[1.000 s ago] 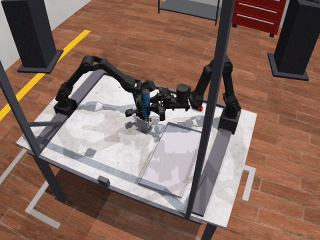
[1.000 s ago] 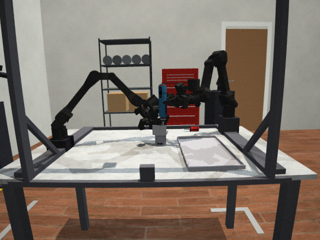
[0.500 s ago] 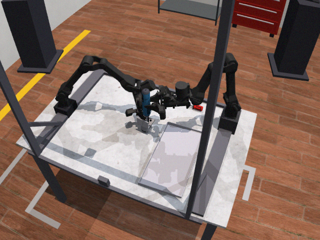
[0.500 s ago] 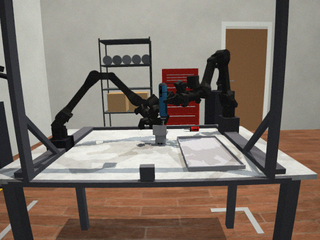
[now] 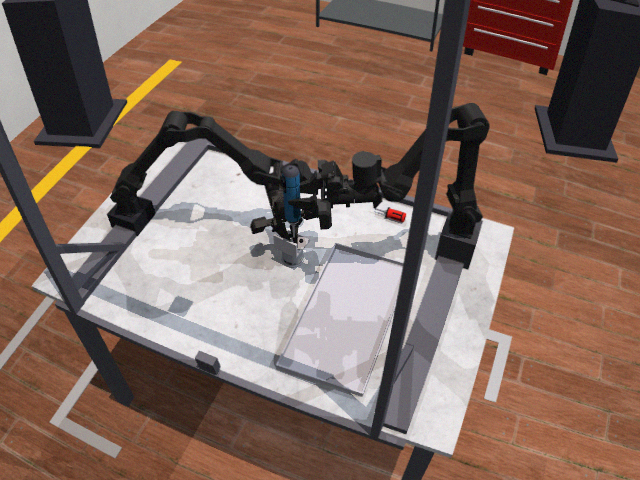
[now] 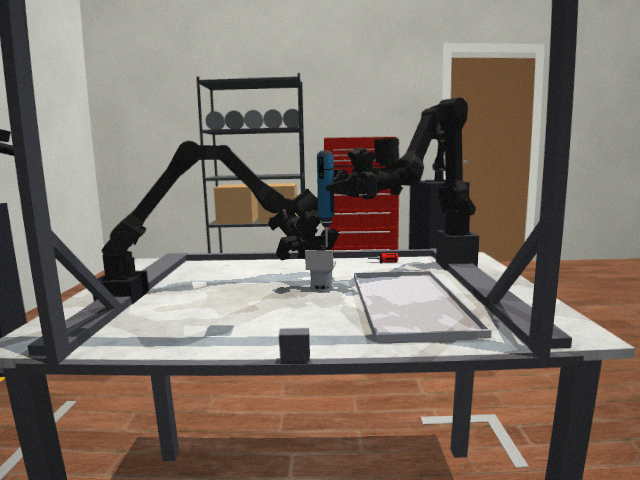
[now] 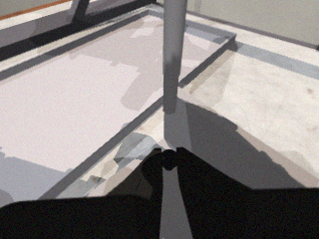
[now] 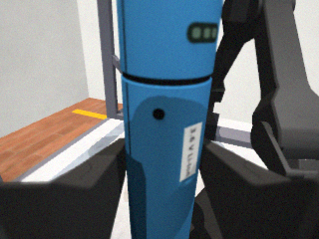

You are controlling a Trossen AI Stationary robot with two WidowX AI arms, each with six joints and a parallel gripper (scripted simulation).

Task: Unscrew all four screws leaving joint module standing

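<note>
Right now my left hand is 20 mm above the grey bracket. From my left hand the other things lie so: joint module: 60 mm below; screwdriver bit: 50 mm above, 20 mm behind, 10 mm to the right; shallow tray: 170 mm to the right, 170 mm behind, 80 mm below.
</note>
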